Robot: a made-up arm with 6 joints. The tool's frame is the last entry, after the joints. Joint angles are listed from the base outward.
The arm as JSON. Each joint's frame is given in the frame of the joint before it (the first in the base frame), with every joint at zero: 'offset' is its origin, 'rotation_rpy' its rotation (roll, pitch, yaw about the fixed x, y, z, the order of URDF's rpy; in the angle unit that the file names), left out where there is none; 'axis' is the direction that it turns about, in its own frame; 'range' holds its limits. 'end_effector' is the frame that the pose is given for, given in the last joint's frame.
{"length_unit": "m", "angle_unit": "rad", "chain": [
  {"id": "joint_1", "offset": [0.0, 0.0, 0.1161], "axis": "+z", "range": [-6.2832, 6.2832]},
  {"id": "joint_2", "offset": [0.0, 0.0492, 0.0], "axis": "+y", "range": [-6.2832, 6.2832]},
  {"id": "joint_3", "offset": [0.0, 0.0, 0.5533], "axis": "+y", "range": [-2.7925, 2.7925]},
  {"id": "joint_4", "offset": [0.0, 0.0, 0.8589], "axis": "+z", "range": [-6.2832, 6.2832]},
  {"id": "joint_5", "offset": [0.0, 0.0, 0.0], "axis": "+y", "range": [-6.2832, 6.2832]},
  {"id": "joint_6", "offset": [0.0, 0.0, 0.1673], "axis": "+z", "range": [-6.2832, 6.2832]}
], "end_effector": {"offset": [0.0, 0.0, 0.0]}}
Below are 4 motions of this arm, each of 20 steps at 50 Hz.
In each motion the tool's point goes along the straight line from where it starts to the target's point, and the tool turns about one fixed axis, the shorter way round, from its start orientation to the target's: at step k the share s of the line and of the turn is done. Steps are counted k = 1, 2, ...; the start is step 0. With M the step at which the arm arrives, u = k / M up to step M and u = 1 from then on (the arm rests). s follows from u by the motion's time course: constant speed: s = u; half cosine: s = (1 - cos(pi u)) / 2; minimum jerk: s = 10 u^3 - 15 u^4 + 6 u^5.
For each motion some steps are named. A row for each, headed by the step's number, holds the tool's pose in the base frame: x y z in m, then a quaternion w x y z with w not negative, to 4 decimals.
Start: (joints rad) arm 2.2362 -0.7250 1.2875 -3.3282 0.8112 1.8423
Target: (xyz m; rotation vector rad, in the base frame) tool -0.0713 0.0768 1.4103 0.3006 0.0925 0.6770
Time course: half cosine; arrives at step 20
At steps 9, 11, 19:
9: -0.0812 0.0303 1.4147 0.9223 0.1388 -0.0005 0.3606
11: -0.0785 0.0429 1.4135 0.9250 0.1410 0.0119 0.3527
19: -0.0714 0.0763 1.4103 0.9311 0.1468 0.0447 0.3310

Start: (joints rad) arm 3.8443 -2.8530 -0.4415 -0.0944 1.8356 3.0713
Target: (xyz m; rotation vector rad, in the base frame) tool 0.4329 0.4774 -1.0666 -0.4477 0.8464 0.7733
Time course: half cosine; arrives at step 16
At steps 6, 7, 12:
6: 0.2502 0.2153 -1.1895 0.7387 -0.2567 0.5461 0.3004
7: 0.2750 0.2509 -1.1728 0.7508 -0.2508 0.5269 0.3095
12: 0.3942 0.4219 -1.0926 0.8023 -0.2205 0.4299 0.3505

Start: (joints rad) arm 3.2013 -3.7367 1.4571 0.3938 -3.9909 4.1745
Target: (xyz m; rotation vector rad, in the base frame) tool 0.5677 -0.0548 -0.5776 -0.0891 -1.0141 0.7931
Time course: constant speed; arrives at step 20
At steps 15, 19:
15: 0.5104 -0.0604 -0.6185 0.8417 0.0013 -0.3790 0.3846
19: 0.5562 -0.0559 -0.5858 0.8083 -0.0330 -0.4543 0.3730

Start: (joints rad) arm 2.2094 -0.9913 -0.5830 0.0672 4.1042 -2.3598
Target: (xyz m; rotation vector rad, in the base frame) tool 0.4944 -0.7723 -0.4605 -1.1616 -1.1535 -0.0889
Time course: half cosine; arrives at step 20
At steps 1, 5, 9, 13, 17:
1: 0.6973 -1.0066 0.2749 0.3003 -0.7130 -0.6312 -0.0545
5: 0.6687 -0.9735 0.1711 0.3598 -0.6934 -0.6220 -0.0530
9: 0.6124 -0.9086 -0.0327 0.4721 -0.6470 -0.5967 -0.0495
13: 0.5501 -0.8367 -0.2585 0.5881 -0.5838 -0.5580 -0.0447
17: 0.5055 -0.7851 -0.4202 0.6644 -0.5317 -0.5237 -0.0407

